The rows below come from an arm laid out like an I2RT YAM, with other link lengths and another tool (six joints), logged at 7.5 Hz.
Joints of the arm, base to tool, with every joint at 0 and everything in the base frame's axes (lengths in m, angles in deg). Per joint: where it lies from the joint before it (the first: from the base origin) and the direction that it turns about. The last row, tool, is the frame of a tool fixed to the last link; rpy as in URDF.
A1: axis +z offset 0 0 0.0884
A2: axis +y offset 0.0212 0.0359 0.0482
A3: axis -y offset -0.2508 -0.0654 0
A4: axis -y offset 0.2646 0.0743 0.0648
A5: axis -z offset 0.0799 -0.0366 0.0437
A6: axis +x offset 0.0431 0 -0.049
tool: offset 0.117 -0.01 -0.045 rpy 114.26 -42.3 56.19
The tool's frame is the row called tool.
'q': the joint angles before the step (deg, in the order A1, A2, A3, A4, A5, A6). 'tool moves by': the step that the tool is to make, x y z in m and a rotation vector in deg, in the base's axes. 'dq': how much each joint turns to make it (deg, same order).
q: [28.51 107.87 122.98 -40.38 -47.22 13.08]
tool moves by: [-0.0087 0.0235 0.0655 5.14 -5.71 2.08]
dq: [2.73 7.02 20.04 -3.63 0.04 2.56]
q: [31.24 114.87 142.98 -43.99 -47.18 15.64]
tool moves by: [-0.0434 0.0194 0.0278 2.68 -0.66 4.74]
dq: [4.38 -1.90 1.59 0.42 -0.80 2.57]
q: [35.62 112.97 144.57 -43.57 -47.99 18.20]
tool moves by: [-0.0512 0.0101 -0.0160 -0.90 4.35 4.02]
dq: [4.68 -10.12 -17.25 5.43 0.20 3.07]
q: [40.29 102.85 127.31 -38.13 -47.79 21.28]
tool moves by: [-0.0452 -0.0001 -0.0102 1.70 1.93 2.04]
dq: [3.92 -10.84 -17.31 9.31 1.29 4.26]
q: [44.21 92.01 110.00 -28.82 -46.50 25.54]
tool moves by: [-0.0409 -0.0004 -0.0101 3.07 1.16 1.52]
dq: [4.16 -9.29 -14.93 10.43 2.18 4.72]
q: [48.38 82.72 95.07 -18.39 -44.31 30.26]
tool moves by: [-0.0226 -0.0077 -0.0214 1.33 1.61 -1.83]
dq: [2.60 -7.92 -12.96 7.25 4.24 3.32]
